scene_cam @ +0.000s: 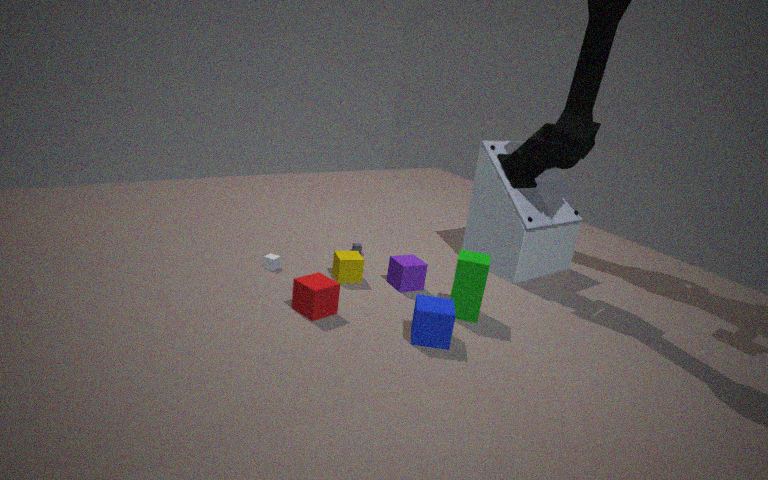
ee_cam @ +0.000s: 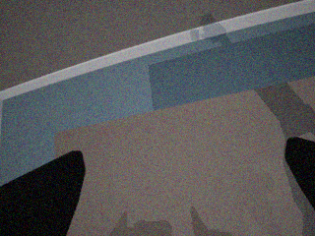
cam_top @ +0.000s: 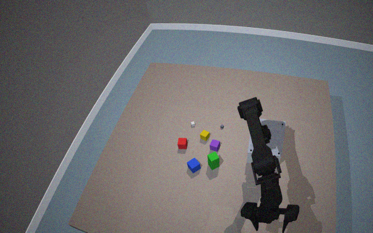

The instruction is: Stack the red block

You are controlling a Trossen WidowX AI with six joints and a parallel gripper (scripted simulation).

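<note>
My gripper tip is 500 mm short of the red block, 490 mm to the left of it and 290 mm above it. Also, from my gripper tip: blue cube: 400 mm ahead, 370 mm to the right, 290 mm below; purple cube: 510 mm to the right, 330 mm ahead, 290 mm below; yellow block: 570 mm to the right, 400 mm ahead, 290 mm below.
</note>
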